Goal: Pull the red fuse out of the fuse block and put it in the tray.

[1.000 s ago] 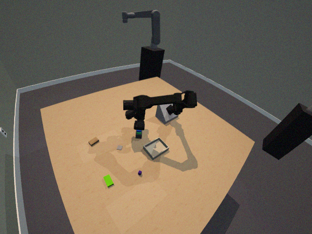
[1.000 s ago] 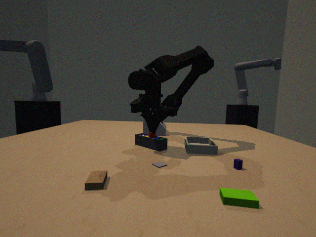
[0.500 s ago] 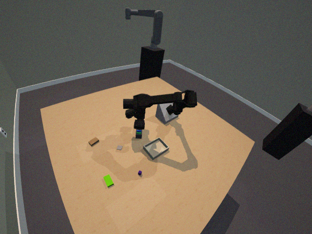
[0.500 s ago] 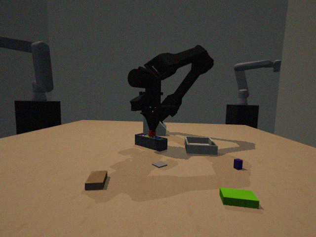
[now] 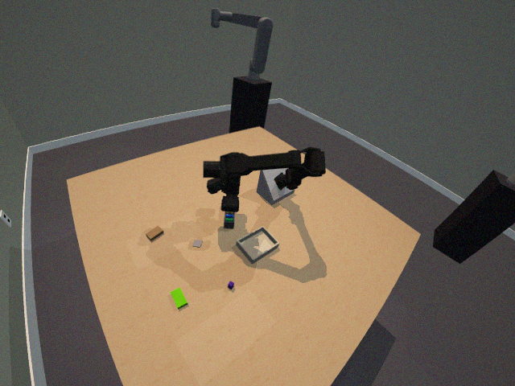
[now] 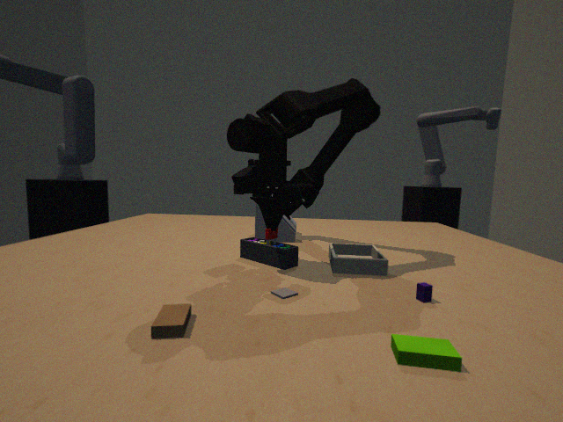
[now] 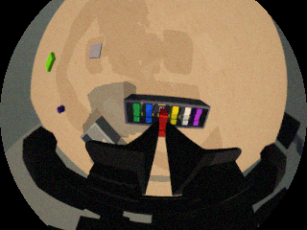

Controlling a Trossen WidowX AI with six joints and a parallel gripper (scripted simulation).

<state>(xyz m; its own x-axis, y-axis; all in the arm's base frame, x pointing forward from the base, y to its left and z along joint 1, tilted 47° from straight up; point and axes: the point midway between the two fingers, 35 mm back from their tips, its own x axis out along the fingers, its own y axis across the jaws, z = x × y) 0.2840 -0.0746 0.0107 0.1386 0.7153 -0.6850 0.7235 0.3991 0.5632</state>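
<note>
Now: the grey tray 180 mm to the left of my gripper tip, 60 mm below it and 20 mm ahead of it. From my gripper tip the other things lie so: red fuse: 10 mm below; purple cube: 220 mm to the left, 210 mm ahead, 60 mm below; grey tile: 180 mm ahead, 70 mm below, 10 mm to the left.
</note>
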